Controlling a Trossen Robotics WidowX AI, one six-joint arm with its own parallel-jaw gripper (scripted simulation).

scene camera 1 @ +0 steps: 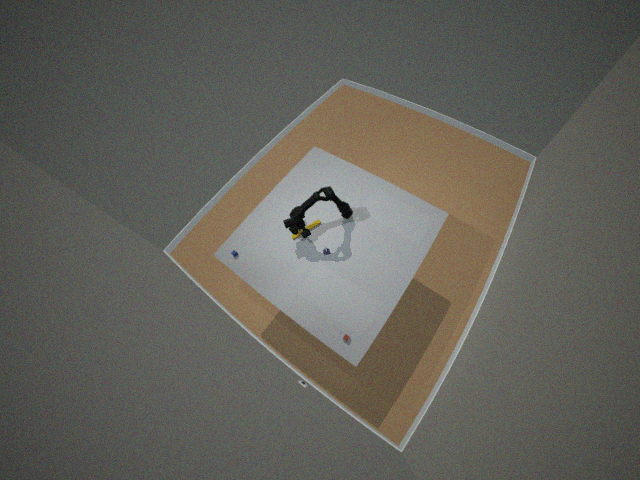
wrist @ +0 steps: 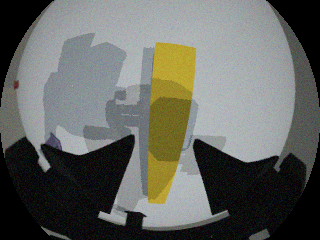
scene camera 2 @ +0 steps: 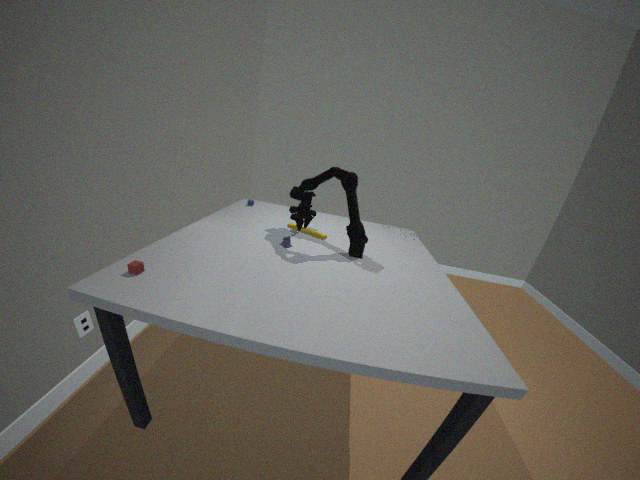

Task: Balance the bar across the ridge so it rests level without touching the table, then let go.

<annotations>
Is my gripper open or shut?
Open.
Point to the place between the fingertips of my gripper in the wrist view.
At 164,141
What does my gripper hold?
Nothing.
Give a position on a yellow bar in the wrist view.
174,67
</annotations>
